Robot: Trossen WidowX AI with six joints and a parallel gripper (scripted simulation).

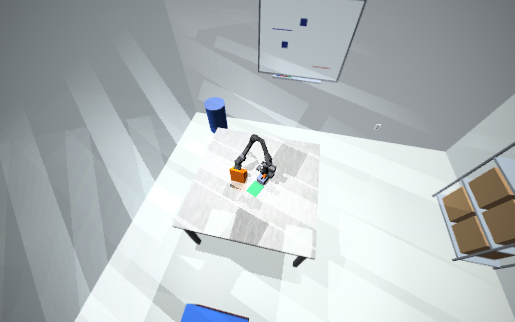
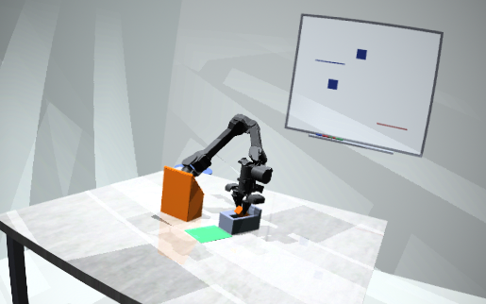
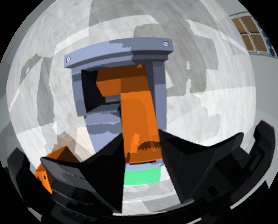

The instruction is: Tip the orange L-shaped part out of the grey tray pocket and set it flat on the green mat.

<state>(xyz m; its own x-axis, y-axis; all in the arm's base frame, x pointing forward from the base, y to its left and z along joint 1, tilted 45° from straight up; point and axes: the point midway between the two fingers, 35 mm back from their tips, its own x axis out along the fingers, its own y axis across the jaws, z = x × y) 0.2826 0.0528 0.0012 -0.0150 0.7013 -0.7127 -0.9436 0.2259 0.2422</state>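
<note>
Right now the green mat is 6 cm behind my gripper tip, 13 cm to the right of it and 9 cm below it. Round my gripper tip: tray (1 cm behind, 2 cm to the left, 9 cm below); then orange L-shaped part (4 cm to the left, 3 cm below).
</note>
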